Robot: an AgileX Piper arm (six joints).
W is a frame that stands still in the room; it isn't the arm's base.
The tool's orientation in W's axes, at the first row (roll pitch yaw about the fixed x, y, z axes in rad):
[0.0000 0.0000 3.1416]
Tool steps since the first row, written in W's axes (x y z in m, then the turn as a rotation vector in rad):
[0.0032 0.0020 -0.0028 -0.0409 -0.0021 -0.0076]
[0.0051 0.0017 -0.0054 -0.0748 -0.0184 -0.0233]
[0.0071 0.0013 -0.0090 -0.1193 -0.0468 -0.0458]
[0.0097 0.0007 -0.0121 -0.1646 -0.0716 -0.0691]
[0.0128 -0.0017 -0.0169 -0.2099 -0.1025 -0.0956]
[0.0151 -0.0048 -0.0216 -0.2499 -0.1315 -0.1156]
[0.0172 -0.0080 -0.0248 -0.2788 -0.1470 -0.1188]
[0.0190 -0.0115 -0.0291 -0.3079 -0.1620 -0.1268]
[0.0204 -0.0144 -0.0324 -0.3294 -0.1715 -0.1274]
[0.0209 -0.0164 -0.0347 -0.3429 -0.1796 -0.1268]
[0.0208 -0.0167 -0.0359 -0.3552 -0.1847 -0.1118]
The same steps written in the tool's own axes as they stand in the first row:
[-0.0032 -0.0020 -0.0028 0.0409 0.0021 -0.0076]
[-0.0051 -0.0017 -0.0054 0.0748 0.0184 -0.0233]
[-0.0071 -0.0013 -0.0090 0.1193 0.0468 -0.0458]
[-0.0097 -0.0007 -0.0121 0.1646 0.0716 -0.0691]
[-0.0128 0.0017 -0.0169 0.2099 0.1025 -0.0956]
[-0.0151 0.0048 -0.0216 0.2499 0.1315 -0.1156]
[-0.0172 0.0080 -0.0248 0.2788 0.1470 -0.1188]
[-0.0190 0.0115 -0.0291 0.3079 0.1620 -0.1268]
[-0.0204 0.0144 -0.0324 0.3294 0.1715 -0.1274]
[-0.0209 0.0164 -0.0347 0.3429 0.1796 -0.1268]
[-0.0208 0.0167 -0.0359 0.3552 0.1847 -0.1118]

